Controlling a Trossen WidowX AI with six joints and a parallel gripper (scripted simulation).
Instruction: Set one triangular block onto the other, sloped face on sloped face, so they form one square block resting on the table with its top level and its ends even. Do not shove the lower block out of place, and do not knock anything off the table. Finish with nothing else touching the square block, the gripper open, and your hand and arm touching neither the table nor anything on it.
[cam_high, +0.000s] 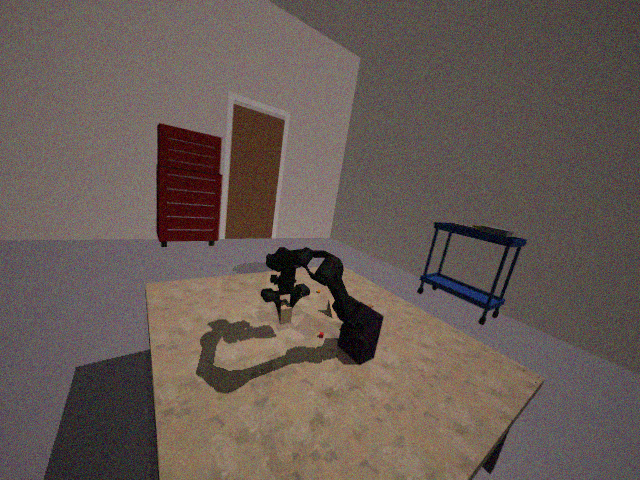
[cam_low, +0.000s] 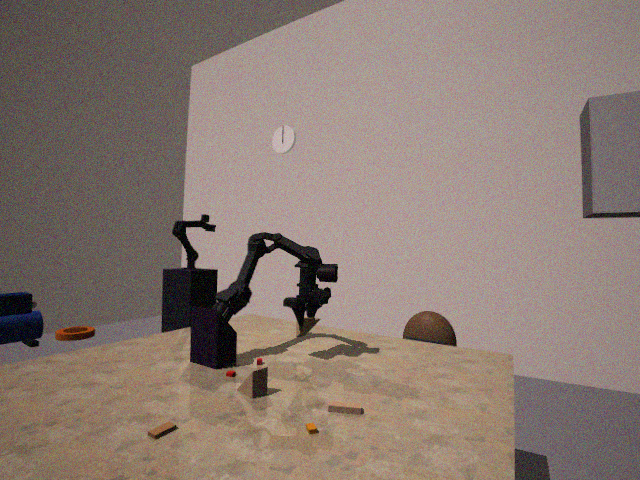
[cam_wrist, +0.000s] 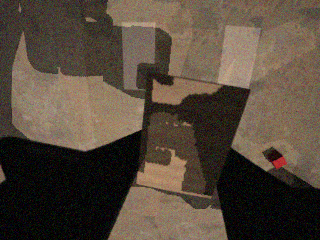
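The small red piece lies 120 mm behind my gripper tip, 260 mm to the right of it and 100 mm below it. From my gripper tip the other things lie so: small orange piece: 210 mm ahead, 420 mm to the right, 100 mm below; then brown bar: 50 mm behind, 560 mm to the right, 100 mm below; then tan bar: 250 mm ahead, 310 mm to the right, 100 mm below.
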